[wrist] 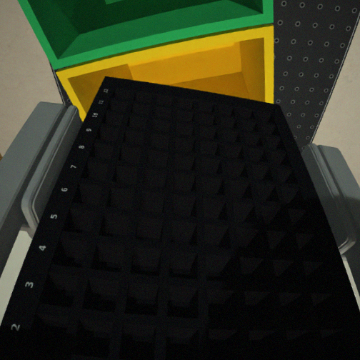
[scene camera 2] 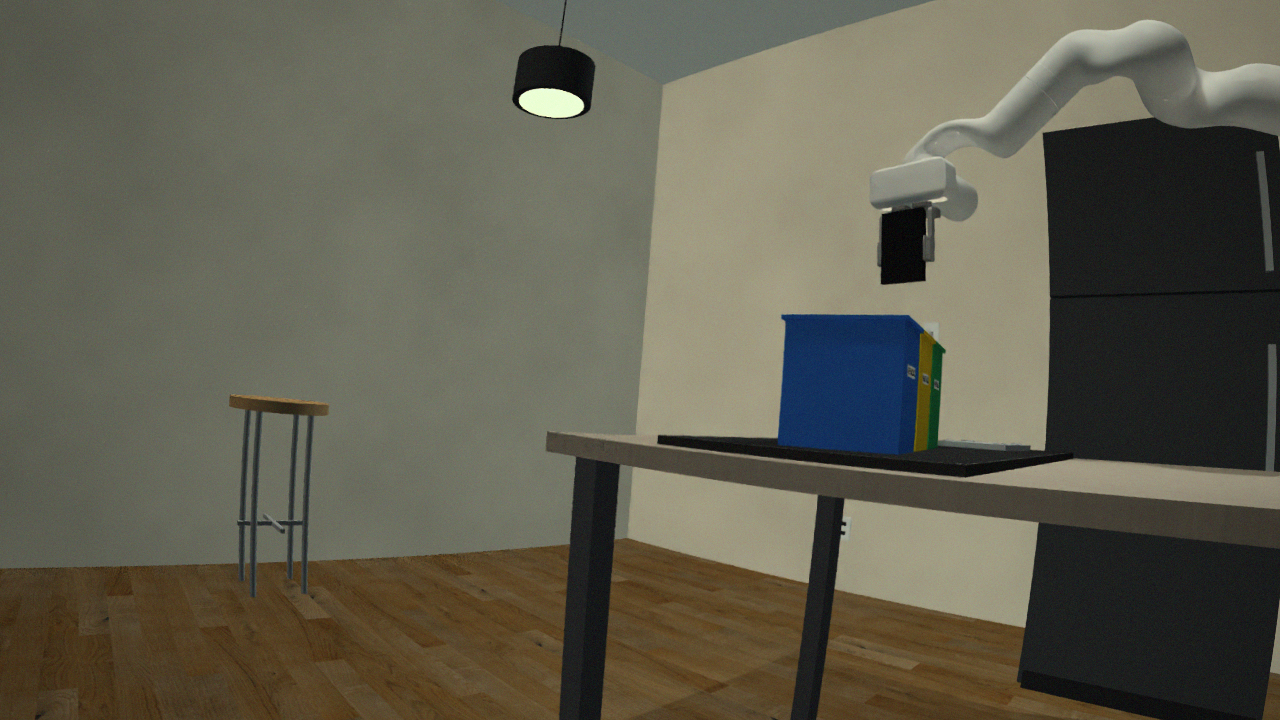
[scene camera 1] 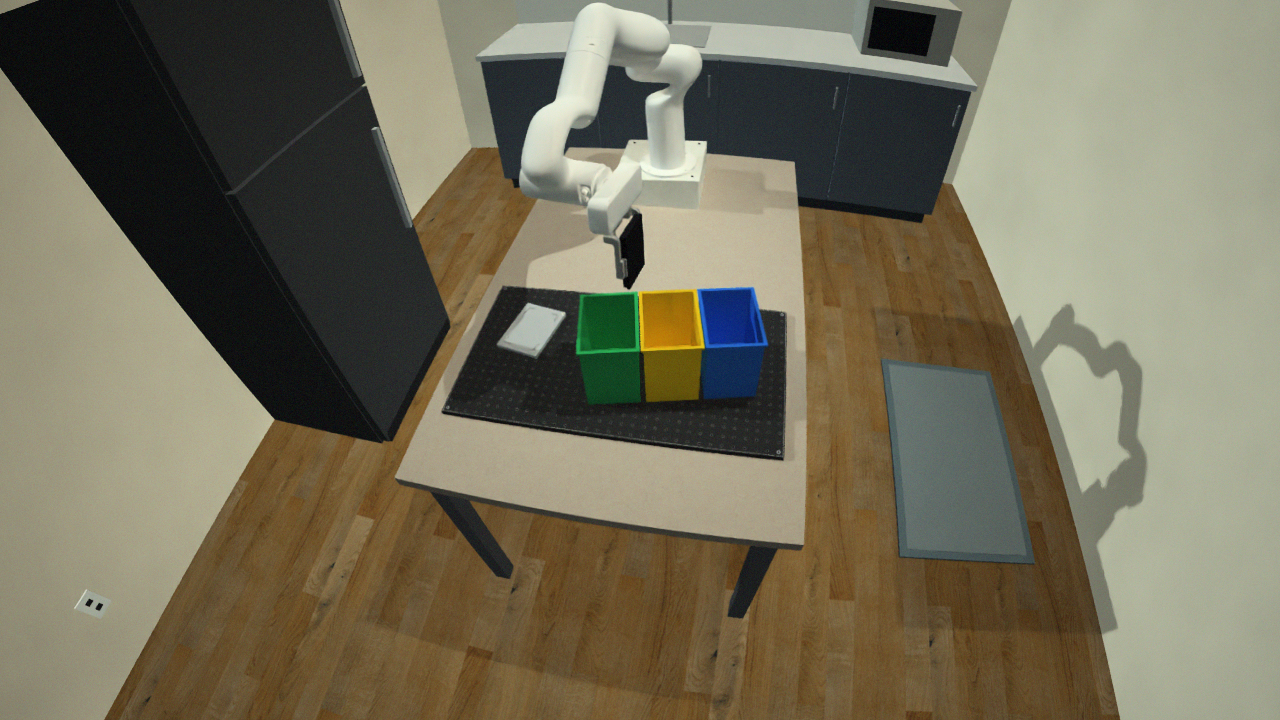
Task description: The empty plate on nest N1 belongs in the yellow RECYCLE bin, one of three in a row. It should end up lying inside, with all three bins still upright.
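A black well plate [scene camera 1: 632, 251] [scene camera 2: 903, 246] [wrist: 185, 210] hangs on edge, near upright, between the fingers of my gripper [scene camera 1: 629, 259] [scene camera 2: 905, 250] [wrist: 187, 195], which is shut on it. Plate and gripper are in the air, above and on the arm's side of the bins. The yellow bin [scene camera 1: 672, 374] [scene camera 2: 922, 394] [wrist: 267, 60] stands upright between the green bin [scene camera 1: 612, 377] [scene camera 2: 936, 398] [wrist: 150, 45] and the blue bin [scene camera 1: 731, 371] [scene camera 2: 841, 380]. In the wrist view the plate hides part of the yellow bin's opening. The pale nest [scene camera 1: 532, 329] [scene camera 2: 984, 445] holds no plate.
The bins and the nest stand on a black perforated board [scene camera 1: 519, 394] [scene camera 2: 971, 466] [wrist: 320, 65] on the table [scene camera 1: 608, 483] [scene camera 2: 716, 456]. The arm base [scene camera 1: 666, 189] stands at the table's far end. A dark fridge [scene camera 1: 304, 223] [scene camera 2: 1154, 376] stands beside the table.
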